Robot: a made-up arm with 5 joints.
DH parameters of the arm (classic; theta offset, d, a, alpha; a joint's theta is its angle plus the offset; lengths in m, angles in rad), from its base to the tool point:
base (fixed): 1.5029 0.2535 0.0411 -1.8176
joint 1: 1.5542 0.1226 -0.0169 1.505
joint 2: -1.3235 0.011 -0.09 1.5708
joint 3: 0 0.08 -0.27 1.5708
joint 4: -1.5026 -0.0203 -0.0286 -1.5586
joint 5: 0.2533 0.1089 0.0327 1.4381
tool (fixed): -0.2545 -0.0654 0 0
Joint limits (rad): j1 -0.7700..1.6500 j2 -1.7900..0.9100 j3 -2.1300..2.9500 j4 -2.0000..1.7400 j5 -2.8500..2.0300
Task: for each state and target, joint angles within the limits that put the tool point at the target. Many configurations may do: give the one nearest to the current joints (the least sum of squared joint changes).
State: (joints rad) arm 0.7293 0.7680 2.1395 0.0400 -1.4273
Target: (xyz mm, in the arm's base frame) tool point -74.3 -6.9 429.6
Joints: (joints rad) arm 0.6307 0.9100 1.9005 0.7110 -1.2034
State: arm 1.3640 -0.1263 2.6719 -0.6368 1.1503
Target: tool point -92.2 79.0 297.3
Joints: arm 1.2875 -0.1952 2.8953 -1.1760 1.5594
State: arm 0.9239 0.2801 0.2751 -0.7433 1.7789
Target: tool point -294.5 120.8 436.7
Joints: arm 0.4405 0.2486 0.4630 -0.3669 1.8523
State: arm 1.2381 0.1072 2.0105 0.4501 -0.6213
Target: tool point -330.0 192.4 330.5
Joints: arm 1.5303 -0.2053 1.3220 0.4252 -0.4842
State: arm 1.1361 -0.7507 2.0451 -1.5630 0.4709
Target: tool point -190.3 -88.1 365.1
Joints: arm 0.9513 -0.8025 2.1307 -1.4918 0.5859
